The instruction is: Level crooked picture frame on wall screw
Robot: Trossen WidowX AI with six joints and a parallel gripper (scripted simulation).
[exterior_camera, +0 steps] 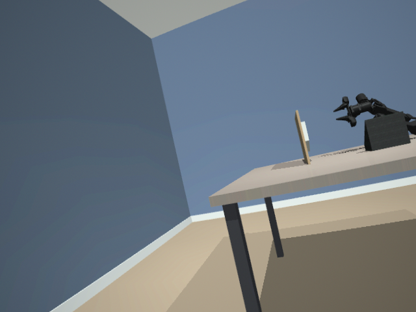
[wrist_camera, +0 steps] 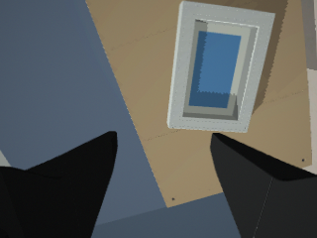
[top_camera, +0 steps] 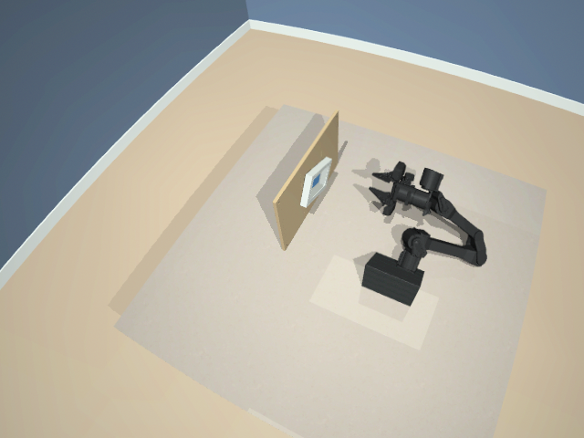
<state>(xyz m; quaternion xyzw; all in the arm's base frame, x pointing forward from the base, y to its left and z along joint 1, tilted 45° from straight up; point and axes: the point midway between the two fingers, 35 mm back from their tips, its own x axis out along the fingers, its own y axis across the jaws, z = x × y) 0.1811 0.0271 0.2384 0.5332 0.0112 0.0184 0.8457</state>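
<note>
Right now my gripper tip is 21 cm short of the picture frame, 3 cm to the right of it and 9 cm above it. Also, from my gripper tip: board: 22 cm ahead, 3 cm to the left, 9 cm below.
</note>
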